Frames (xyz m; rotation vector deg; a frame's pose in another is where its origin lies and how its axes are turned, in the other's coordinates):
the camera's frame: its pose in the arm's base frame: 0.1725 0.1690 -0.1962 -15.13 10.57 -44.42
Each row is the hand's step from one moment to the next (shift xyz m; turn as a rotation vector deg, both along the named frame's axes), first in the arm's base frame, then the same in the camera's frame.
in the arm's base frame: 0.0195 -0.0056 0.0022 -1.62 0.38 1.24
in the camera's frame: 0.0175 0.0085 0.0062 -1.49 -1.19 0.82
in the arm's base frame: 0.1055 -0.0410 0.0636 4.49 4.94 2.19
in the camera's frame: 0.0988 0.0229 0.0811 -0.51 5.70 4.07
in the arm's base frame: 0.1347 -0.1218 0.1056 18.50 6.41 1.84
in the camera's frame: 0.1738 -0.0256 0.1152 8.29 16.12 7.63
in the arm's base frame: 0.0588 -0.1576 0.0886 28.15 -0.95 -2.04
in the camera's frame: 0.1472 -0.0954 0.0733 20.54 18.67 5.22
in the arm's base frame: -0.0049 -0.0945 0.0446 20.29 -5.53 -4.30
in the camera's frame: 0.0607 -0.0813 0.0254 18.43 11.00 0.26
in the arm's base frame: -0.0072 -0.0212 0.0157 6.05 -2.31 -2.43
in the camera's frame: 0.0090 -0.0240 0.0095 6.04 3.17 -1.12
